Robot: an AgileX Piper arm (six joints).
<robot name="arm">
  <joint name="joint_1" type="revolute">
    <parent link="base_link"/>
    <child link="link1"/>
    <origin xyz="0 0 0.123" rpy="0 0 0"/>
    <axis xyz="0 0 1"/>
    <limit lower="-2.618" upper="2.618"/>
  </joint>
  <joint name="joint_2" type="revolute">
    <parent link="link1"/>
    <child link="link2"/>
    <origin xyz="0 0 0" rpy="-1.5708 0 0"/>
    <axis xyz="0 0 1"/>
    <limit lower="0" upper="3.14"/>
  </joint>
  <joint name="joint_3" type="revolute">
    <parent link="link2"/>
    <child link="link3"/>
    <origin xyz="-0.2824 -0.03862 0" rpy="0 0 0"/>
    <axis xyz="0 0 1"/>
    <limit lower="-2.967" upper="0"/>
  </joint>
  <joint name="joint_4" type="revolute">
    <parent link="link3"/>
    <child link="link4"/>
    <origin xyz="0.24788 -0.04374 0" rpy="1.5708 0 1.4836"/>
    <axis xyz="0 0 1"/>
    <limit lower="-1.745" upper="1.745"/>
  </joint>
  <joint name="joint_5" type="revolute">
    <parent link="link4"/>
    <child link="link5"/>
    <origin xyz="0 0 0" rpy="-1.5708 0 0"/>
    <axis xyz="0 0 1"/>
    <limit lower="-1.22" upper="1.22"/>
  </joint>
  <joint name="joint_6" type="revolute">
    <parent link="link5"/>
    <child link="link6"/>
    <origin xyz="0 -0.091 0" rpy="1.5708 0 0"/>
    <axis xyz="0 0 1"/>
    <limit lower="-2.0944" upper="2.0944"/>
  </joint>
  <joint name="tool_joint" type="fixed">
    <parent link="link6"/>
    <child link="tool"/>
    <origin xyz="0 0 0" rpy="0 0 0"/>
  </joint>
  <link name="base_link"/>
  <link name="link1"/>
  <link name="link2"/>
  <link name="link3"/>
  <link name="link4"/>
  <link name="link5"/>
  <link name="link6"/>
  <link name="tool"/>
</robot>
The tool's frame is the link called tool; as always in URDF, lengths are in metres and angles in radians.
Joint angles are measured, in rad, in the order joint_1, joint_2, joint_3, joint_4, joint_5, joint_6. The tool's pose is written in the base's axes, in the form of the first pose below.
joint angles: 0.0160 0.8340 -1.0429 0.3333 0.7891 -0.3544
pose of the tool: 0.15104 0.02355 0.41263; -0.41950 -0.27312 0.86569; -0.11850 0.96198 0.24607; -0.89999 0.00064 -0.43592
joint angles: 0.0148 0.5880 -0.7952 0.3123 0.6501 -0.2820
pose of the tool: 0.10430 0.01847 0.37644; -0.31994 -0.20016 0.92605; -0.03464 0.97925 0.19969; -0.94680 0.03181 -0.32023
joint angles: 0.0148 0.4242 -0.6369 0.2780 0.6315 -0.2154
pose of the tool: 0.07679 0.01588 0.34186; -0.30978 -0.16532 0.93633; 0.00627 0.98439 0.17588; -0.95079 0.06035 -0.30391
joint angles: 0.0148 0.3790 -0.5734 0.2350 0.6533 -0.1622
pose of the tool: 0.07086 0.01393 0.32257; -0.35431 -0.13812 0.92487; 0.02017 0.98767 0.15522; -0.93491 0.07366 -0.34716
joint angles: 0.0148 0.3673 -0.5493 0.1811 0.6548 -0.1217
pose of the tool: 0.07010 0.01102 0.31498; -0.37124 -0.10832 0.92220; 0.01689 0.99222 0.12334; -0.92838 0.06137 -0.36652
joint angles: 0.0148 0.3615 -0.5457 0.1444 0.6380 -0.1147
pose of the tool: 0.06987 0.00883 0.31533; -0.35389 -0.09434 0.93052; -0.00367 0.99503 0.09948; -0.93528 0.03179 -0.35248
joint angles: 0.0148 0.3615 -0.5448 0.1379 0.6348 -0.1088
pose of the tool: 0.07004 0.00846 0.31526; -0.35223 -0.09016 0.93156; -0.00274 0.99544 0.09531; -0.93591 0.03102 -0.35087
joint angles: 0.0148 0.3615 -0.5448 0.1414 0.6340 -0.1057
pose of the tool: 0.07006 0.00864 0.31536; -0.35182 -0.08992 0.93174; 0.00325 0.99525 0.09728; -0.93606 0.03725 -0.34985
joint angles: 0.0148 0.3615 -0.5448 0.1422 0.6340 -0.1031
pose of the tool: 0.07005 0.00868 0.31536; -0.35206 -0.08922 0.93171; 0.00648 0.99519 0.09775; -0.93595 0.04045 -0.34979
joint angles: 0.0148 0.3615 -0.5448 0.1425 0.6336 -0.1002
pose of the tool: 0.07007 0.00869 0.31540; -0.35195 -0.08824 0.93185; 0.00965 0.99515 0.09788; -0.93597 0.04344 -0.34939
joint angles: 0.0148 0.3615 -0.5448 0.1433 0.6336 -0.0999
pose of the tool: 0.07006 0.00873 0.31540; -0.35199 -0.08835 0.93182; 0.01059 0.99510 0.09835; -0.93594 0.04449 -0.34933
